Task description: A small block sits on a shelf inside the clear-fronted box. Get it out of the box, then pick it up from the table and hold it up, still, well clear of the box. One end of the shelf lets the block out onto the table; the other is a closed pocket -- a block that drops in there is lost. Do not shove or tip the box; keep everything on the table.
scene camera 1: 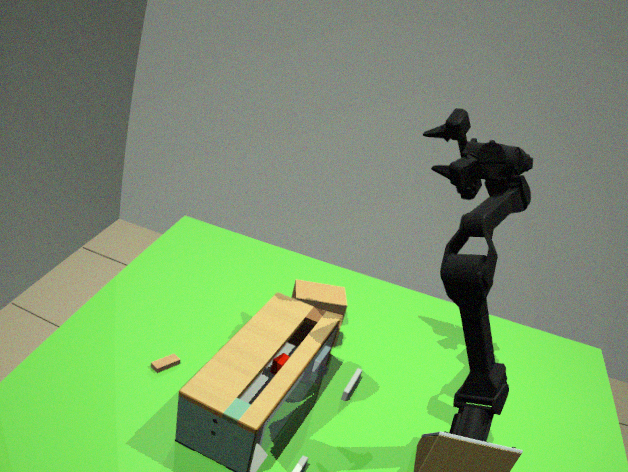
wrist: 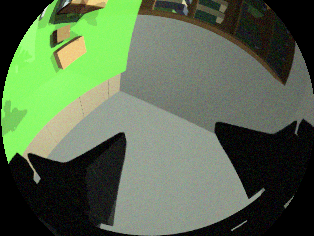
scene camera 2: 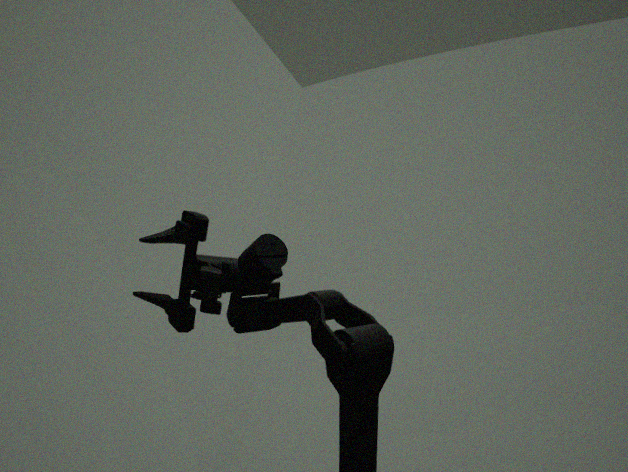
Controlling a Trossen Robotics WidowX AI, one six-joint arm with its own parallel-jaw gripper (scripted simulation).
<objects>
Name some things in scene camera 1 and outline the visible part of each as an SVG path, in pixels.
The gripper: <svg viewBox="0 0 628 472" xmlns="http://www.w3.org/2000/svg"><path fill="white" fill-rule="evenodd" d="M455 108L443 126L440 125L432 130L427 130L423 133L423 136L444 138L447 142L449 139L458 140L461 158L451 162L449 165L433 165L431 170L448 178L451 184L455 185L457 193L461 195L461 199L472 200L482 186L481 179L489 176L487 172L481 169L477 156L480 148L486 143L477 142L477 138L467 141L466 133L471 127L469 114L462 108Z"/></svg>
A box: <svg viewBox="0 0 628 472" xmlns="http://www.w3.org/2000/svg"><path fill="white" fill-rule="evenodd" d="M308 457L302 455L292 472L302 472L308 463ZM362 369L357 368L346 389L344 389L341 397L342 400L347 400L361 376ZM340 317L277 292L245 323L241 330L181 388L178 393L175 441L193 451L196 450L214 459L231 471L257 472L259 466L268 456L265 452L278 435L278 432L289 420L289 417L301 403L314 383L319 384L328 372L326 366L339 329ZM285 353L290 359L286 361L276 375L273 375L270 369L273 359Z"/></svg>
A tan block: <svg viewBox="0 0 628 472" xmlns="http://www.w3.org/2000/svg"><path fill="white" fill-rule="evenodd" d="M295 280L291 298L321 310L343 315L343 324L348 307L345 287Z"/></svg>
</objects>
